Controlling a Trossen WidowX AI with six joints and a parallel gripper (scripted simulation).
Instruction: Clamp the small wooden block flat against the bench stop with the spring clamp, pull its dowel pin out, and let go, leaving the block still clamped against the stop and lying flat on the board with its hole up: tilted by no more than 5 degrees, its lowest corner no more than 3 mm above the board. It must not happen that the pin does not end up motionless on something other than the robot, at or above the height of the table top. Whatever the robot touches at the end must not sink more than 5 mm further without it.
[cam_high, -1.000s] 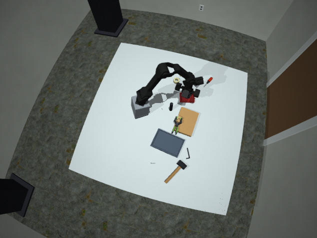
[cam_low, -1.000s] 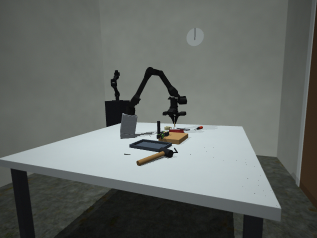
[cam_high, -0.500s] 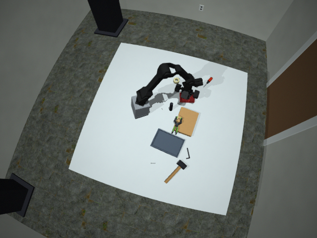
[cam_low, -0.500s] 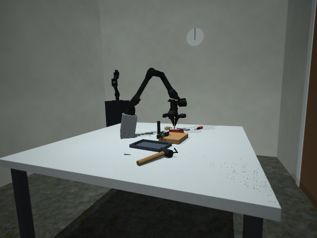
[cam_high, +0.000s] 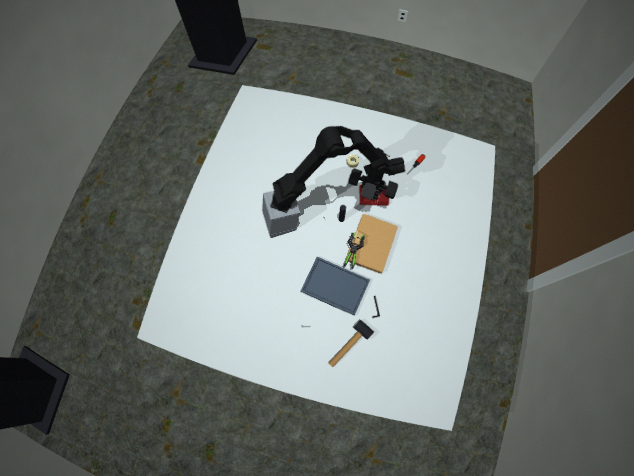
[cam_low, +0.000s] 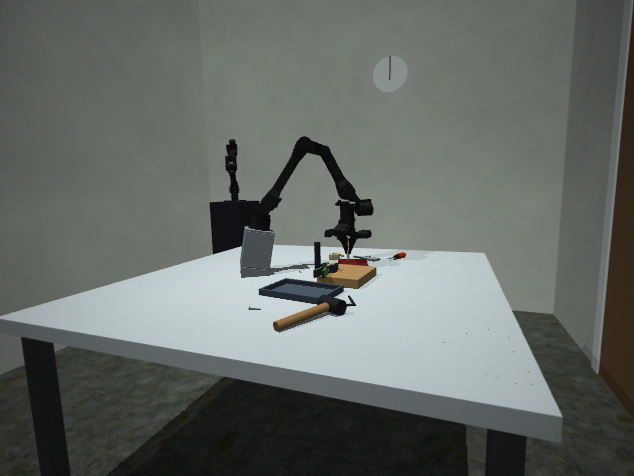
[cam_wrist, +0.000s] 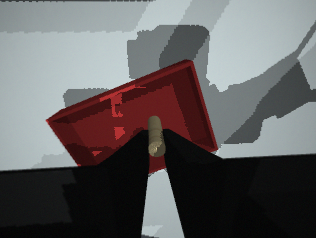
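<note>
The red tray is 1 cm ahead of my hand, 1 cm to the left of it and 8 cm below it. Round my hand: dowel pin 4 cm below; scraper 3 cm ahead, 18 cm to the left, 8 cm below; small wooden block 1 cm ahead, 20 cm to the right, 5 cm below.
</note>
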